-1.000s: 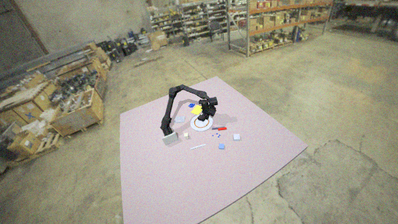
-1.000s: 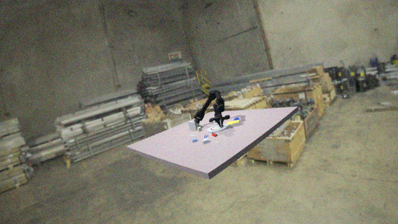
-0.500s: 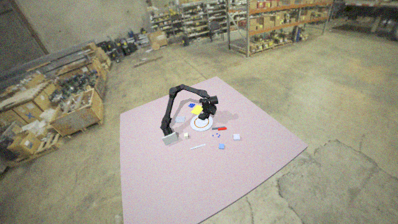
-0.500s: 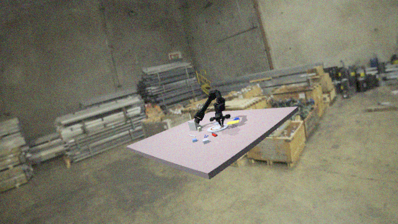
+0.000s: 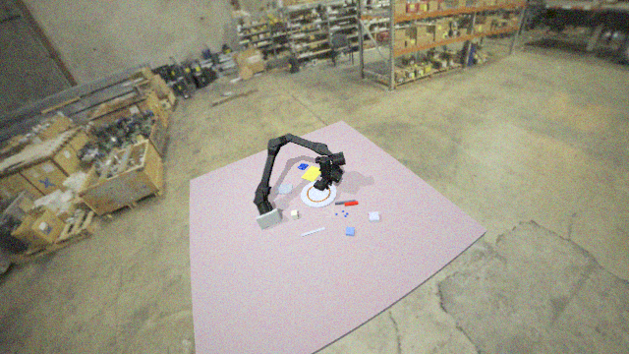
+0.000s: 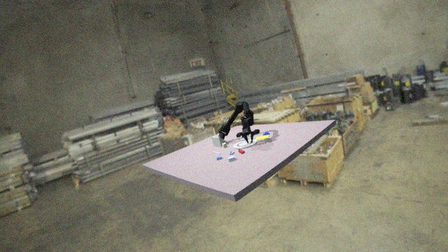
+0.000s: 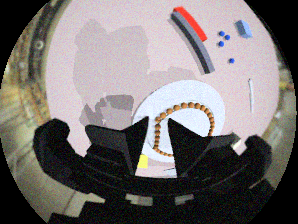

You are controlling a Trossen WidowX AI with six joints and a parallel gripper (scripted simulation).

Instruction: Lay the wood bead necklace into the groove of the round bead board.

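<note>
My gripper tip is now 180 mm to the right of the yellow sheet, 40 mm past it and 20 mm above it. From my gripper tip the other things lie so: cream cube 230 mm behind, 100 mm to the right; red-handled tool 140 mm to the right, 50 mm ahead, 10 mm below; grey plate 240 mm behind, 130 mm to the left, 20 mm below.
</note>
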